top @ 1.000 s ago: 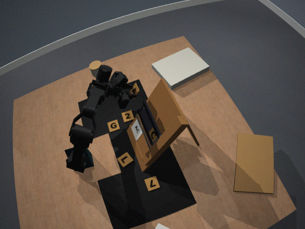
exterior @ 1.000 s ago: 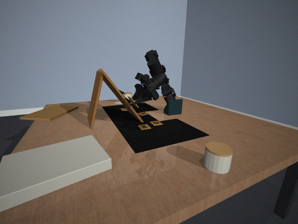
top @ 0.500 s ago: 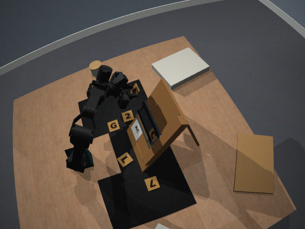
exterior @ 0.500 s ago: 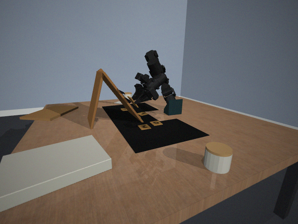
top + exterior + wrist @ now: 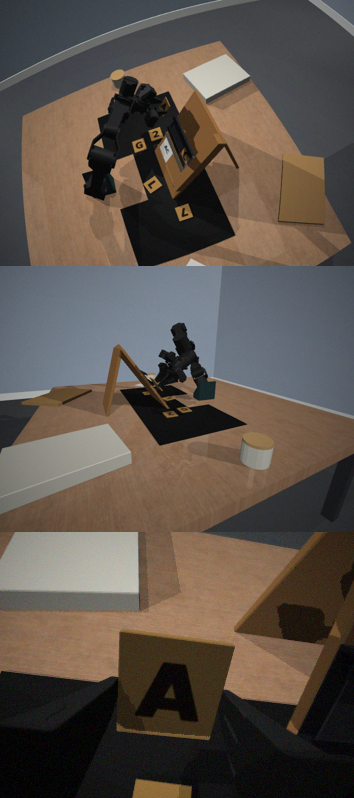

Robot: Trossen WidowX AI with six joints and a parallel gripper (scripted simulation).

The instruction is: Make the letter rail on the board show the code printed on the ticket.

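My gripper tip is 4 cm past the white ticket, 14 cm to the left of it and 8 cm above it. The rest, counted from my gripper tip: flat tan panel (43 cm ahead, 49 cm to the right, 14 cm below); black mat (15 cm behind, 18 cm to the right, 15 cm below); tile (7 cm behind, 1 cm to the right, 15 cm below).
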